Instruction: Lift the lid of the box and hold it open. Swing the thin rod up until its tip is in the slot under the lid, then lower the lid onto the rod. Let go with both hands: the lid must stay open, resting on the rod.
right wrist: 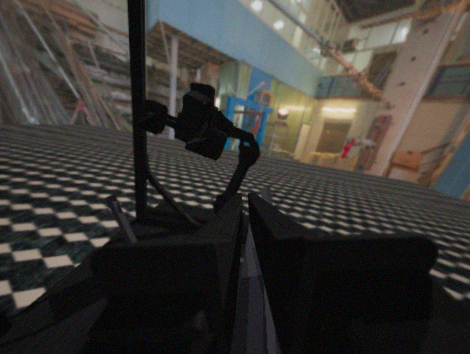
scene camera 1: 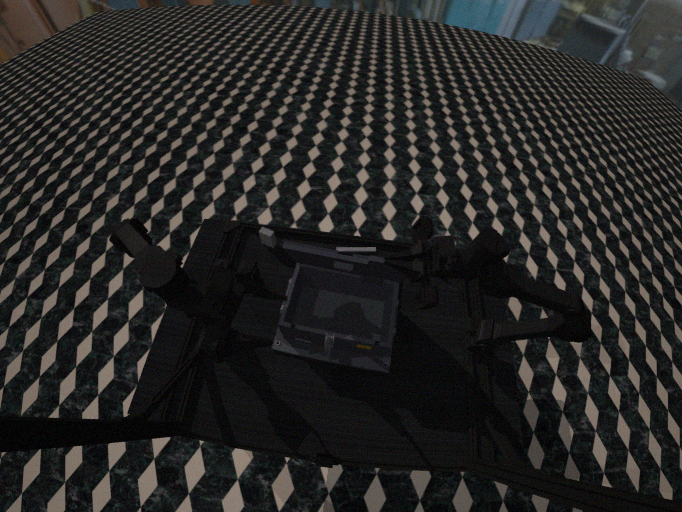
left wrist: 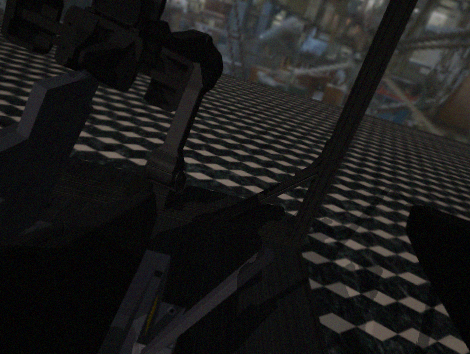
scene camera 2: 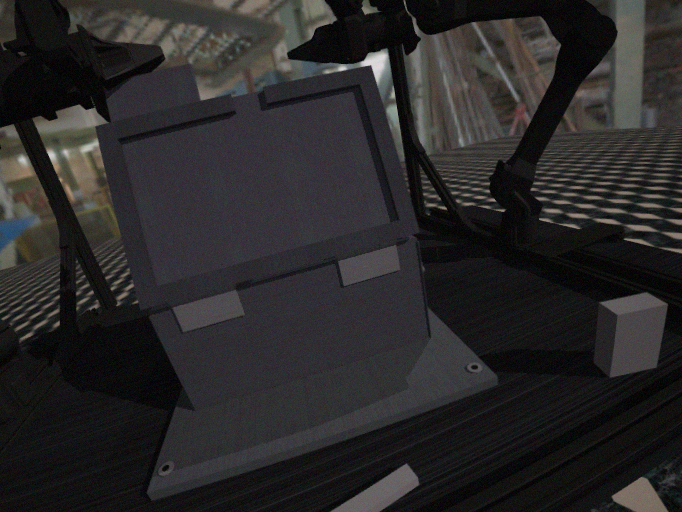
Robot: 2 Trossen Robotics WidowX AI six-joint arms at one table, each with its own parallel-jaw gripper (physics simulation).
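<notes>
The grey box stands on its base plate. Its lid is raised almost upright on two hinges. My right gripper is shut on the lid's tab at the lid's top edge; the tab shows as a thin grey plate between the fingers in the right wrist view. My left gripper is open and empty, hovering just above the lid's other top corner. A thin yellow rod lies flat on the box's front rim.
A short white strip lies on the dark mat behind the box. A black upright post with braces stands near the box. The checkered floor surrounds the mat.
</notes>
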